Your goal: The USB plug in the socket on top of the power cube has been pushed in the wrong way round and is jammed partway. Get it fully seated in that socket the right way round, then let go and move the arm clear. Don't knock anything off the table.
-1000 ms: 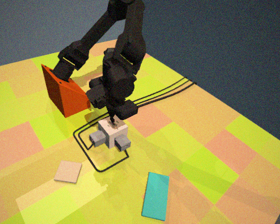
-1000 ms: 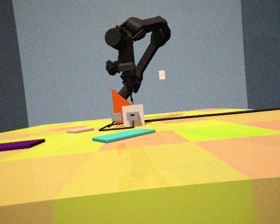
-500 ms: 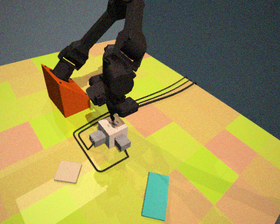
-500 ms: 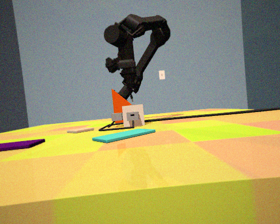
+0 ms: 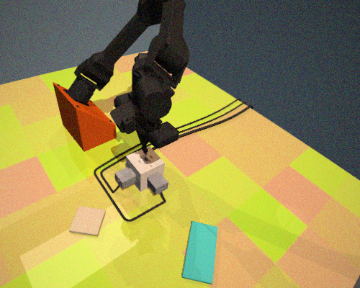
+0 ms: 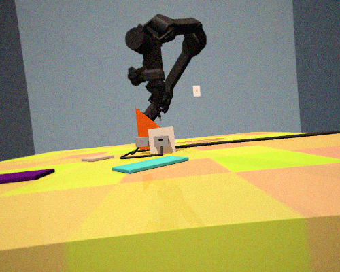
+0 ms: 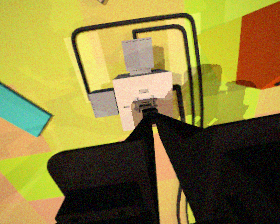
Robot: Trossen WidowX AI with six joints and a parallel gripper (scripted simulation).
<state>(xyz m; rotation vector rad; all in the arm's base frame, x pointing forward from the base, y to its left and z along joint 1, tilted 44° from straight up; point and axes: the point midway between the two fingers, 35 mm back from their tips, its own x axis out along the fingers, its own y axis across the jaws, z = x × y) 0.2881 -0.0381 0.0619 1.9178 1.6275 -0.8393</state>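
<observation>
Now: the USB plug 20 mm below my gripper tip. Also, from my gripper tip: USB socket: 70 mm below, 10 mm to the left; beige tile: 190 mm to the right, 130 mm below, 10 mm ahead; teal slab: 260 mm ahead, 130 mm below, 50 mm to the right.
</observation>
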